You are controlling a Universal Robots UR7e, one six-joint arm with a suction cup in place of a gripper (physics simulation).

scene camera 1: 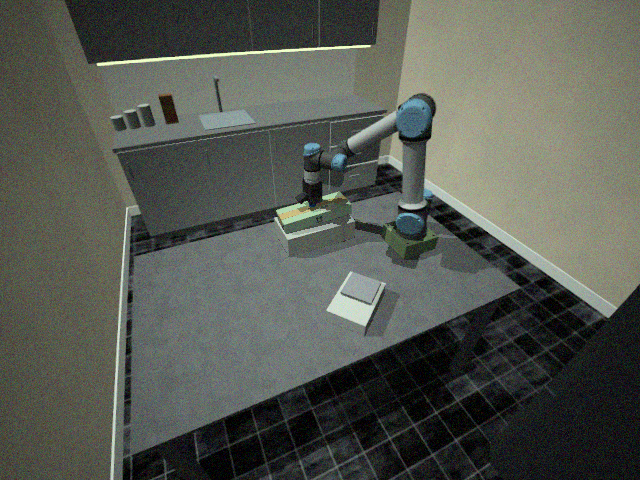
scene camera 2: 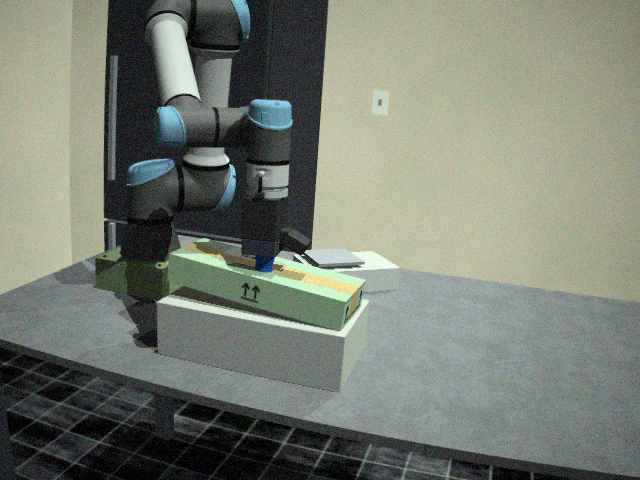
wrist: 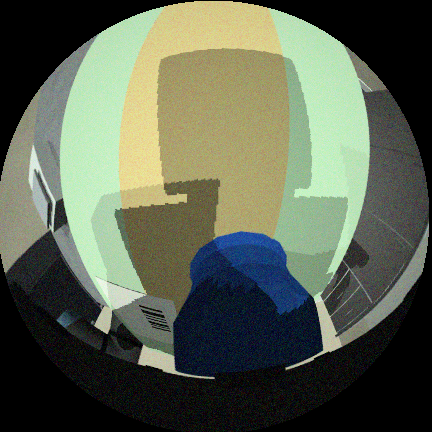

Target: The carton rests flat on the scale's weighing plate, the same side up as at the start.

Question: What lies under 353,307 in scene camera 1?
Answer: A white scale.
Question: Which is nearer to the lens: the pale green carton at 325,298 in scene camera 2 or the white scale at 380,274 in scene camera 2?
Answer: The pale green carton.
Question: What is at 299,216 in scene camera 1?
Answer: A pale green carton.
